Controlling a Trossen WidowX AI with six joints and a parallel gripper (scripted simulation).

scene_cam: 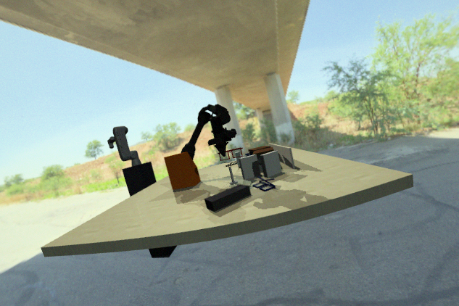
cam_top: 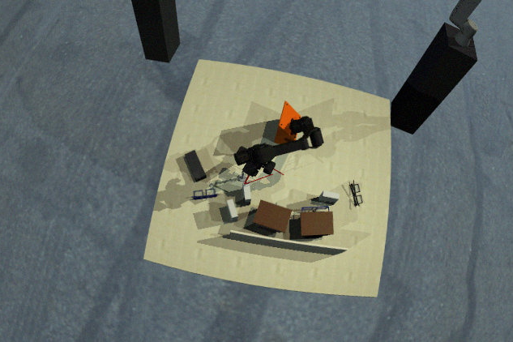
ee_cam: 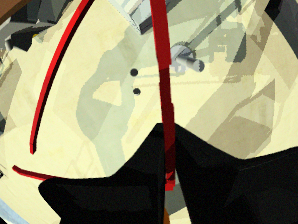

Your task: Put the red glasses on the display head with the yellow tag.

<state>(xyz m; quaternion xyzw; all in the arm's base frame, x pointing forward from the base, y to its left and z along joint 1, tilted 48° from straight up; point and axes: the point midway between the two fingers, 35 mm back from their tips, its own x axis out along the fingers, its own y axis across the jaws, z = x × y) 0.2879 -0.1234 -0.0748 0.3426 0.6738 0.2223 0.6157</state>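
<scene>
The grey peg stand lies 2 cm ahead of my gripper tip, 5 cm to the right of it and 11 cm below it. From my gripper tip the other things lie so: display head: 16 cm ahead, 37 cm to the left, 8 cm below; then low white wall: 31 cm ahead, 28 cm to the left, 8 cm below; then black box: 4 cm ahead, 30 cm to the right, 12 cm below.
</scene>
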